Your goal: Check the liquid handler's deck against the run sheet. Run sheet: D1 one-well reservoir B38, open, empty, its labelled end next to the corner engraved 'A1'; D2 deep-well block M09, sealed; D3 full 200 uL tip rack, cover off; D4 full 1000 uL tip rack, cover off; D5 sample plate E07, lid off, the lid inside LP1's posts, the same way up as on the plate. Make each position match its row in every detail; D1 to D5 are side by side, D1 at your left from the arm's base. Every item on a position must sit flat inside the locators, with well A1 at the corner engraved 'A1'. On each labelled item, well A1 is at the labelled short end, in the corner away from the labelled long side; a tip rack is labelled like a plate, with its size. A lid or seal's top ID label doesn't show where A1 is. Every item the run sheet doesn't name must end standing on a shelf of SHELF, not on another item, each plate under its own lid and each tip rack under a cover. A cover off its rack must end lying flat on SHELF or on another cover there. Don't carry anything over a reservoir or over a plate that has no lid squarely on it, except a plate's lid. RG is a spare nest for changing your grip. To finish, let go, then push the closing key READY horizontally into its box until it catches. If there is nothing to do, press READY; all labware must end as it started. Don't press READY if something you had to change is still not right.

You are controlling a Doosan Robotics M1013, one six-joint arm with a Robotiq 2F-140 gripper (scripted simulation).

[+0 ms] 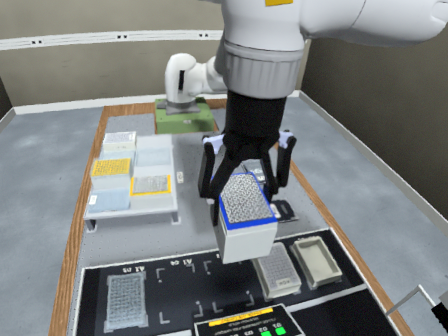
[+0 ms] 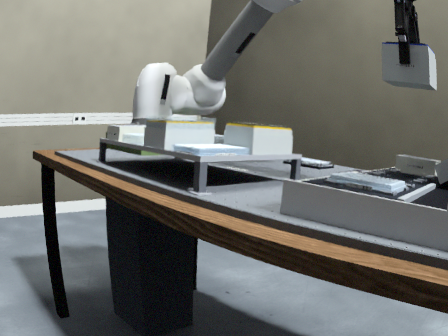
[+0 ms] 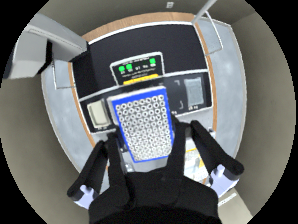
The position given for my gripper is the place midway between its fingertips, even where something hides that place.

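I see a shelf [image 1: 156, 141], and a deep-well block [image 1: 276, 273] that shows in image 2 [image 2: 408, 164] too. There is a clear sample plate [image 2: 366, 182], and there is a yellow-rimmed tip rack [image 2: 261, 139]. I also see a blue-rimmed tip rack [image 1: 247, 226], which is in image 3 [image 3: 144, 119] as well. My own gripper [image 1: 238, 217] is here too, and image 3 [image 3: 146, 121] also shows it.
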